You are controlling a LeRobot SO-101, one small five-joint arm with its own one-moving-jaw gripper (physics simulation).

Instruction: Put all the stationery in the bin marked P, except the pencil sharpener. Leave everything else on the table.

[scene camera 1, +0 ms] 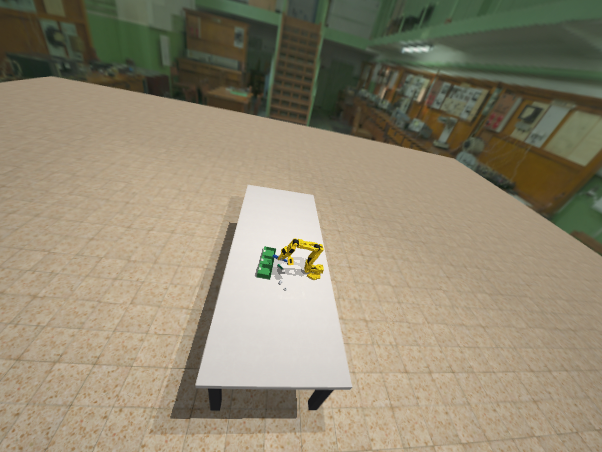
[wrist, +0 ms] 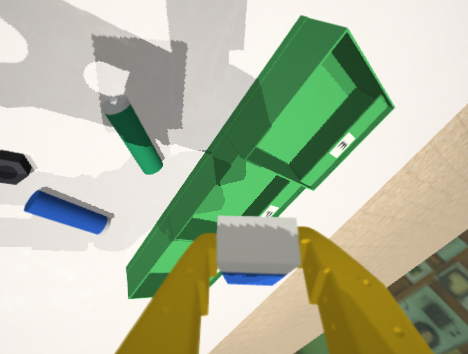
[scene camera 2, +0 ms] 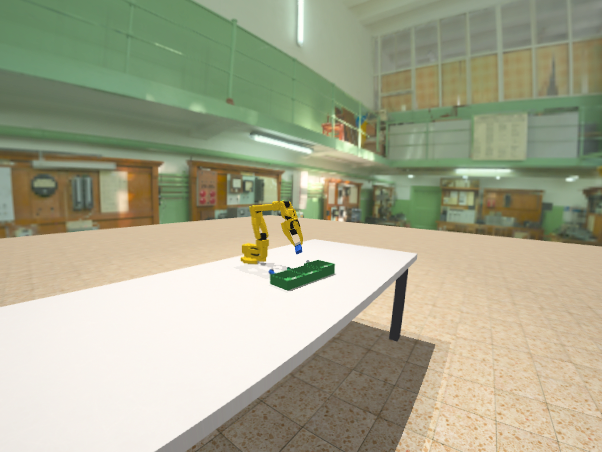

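Where they show: hand, tool point: (scene camera 1: 281,259) (wrist: 216,248) (scene camera 2: 295,244); arm's base, link origin: (scene camera 1: 310,273) (scene camera 2: 256,261).
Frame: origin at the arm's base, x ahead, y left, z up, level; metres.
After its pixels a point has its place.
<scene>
My gripper (scene camera 1: 278,257) (scene camera 2: 298,243) {x 0.207, y 0.002, z 0.104 m} (wrist: 258,242) {x 0.207, y 0.002, z 0.104 m} is shut on a grey-and-blue eraser (scene camera 1: 275,256) {x 0.247, y -0.018, z 0.102 m} (scene camera 2: 298,249) {x 0.251, y -0.033, z 0.098 m} (wrist: 257,245) {x 0.214, y 0.010, z 0.109 m}, its jaws pressing both sides. It is held in the air, near the bin's inner long side. The green three-compartment bin (scene camera 1: 265,270) {x 0.296, y 0.019, z 0.007 m} (scene camera 2: 302,278) {x 0.325, y -0.108, z 0.024 m} (wrist: 280,67) {x 0.259, y 0.054, z 0.014 m} stands on the table. In the wrist view the middle compartment's tag (wrist: 270,212) {x 0.324, y -0.048, z 0.028 m} seems to read P and is partly hidden by the eraser. A small grey thing, likely the sharpener (scene camera 1: 280,283) {x 0.200, y 0.113, z 0.009 m}, lies on the table and does not show in the wrist view.
A green cylinder with a grey end (scene camera 1: 280,267) {x 0.201, y -0.016, z 0.010 m} (wrist: 135,137) {x 0.198, y -0.018, z 0.014 m} and a blue cylinder (scene camera 1: 283,260) {x 0.181, y -0.083, z 0.008 m} (scene camera 2: 271,271) {x 0.173, y -0.092, z 0.013 m} (wrist: 67,212) {x 0.176, y -0.084, z 0.012 m} lie beside the bin. A black nut (wrist: 12,167) {x 0.147, y -0.057, z 0.009 m} is near the blue cylinder. Another small grey thing (scene camera 1: 285,289) {x 0.169, y 0.152, z 0.007 m} lies on the white table (scene camera 1: 277,345) {x 0.209, y 0.480, z 0.000 m} (scene camera 2: 150,365) {x 0.374, y -0.625, z 0.000 m}.
</scene>
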